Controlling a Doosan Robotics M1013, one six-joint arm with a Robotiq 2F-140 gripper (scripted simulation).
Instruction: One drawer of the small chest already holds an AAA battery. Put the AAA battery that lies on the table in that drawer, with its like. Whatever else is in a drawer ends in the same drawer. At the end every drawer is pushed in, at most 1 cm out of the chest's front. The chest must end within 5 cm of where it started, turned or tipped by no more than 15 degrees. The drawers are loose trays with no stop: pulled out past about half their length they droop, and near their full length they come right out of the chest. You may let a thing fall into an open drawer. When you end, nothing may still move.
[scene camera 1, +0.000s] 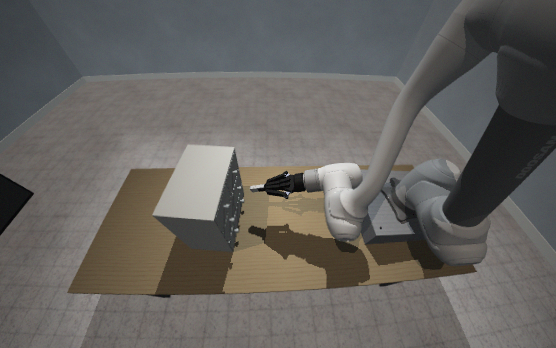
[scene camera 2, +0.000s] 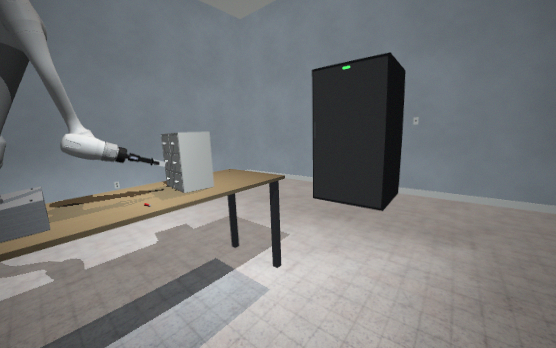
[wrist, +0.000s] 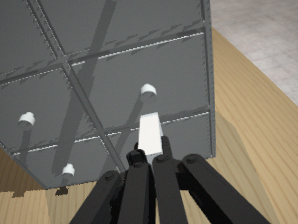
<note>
In view: my gripper (scene camera 1: 251, 189), a small chest (scene camera 1: 188, 206) and a drawer (wrist: 87, 158).
The small chest shows as well in scene camera 2 (scene camera 2: 194, 147). My gripper also shows in the wrist view (wrist: 152, 127).
</note>
